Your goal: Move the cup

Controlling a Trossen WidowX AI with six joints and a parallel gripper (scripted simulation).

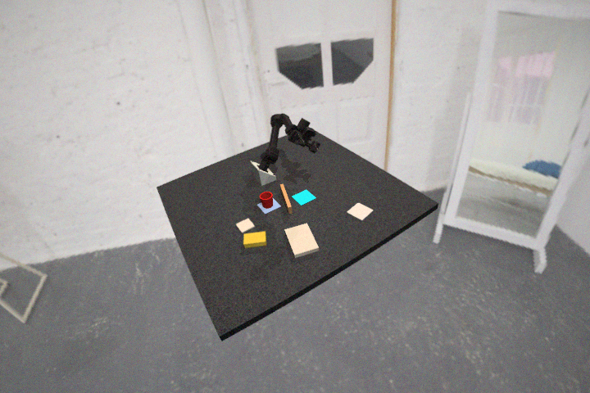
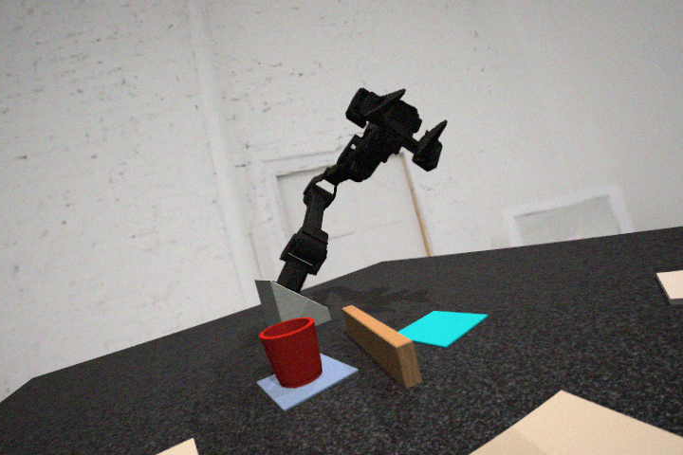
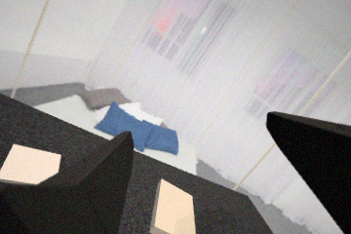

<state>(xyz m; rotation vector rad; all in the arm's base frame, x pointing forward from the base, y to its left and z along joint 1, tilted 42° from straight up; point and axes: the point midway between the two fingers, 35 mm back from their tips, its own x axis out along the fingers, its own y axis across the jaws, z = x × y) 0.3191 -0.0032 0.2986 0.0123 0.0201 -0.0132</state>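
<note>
My gripper tip is 290 mm above the red cup, 270 mm to the left of it and 70 mm past it. The rest, counted from my gripper tip: wooden block 310 mm below, 160 mm to the right, 50 mm behind; then cyan pad 340 mm below, 60 mm to the right, 30 mm behind; then light blue pad 340 mm below, 270 mm to the right, 70 mm behind.
</note>
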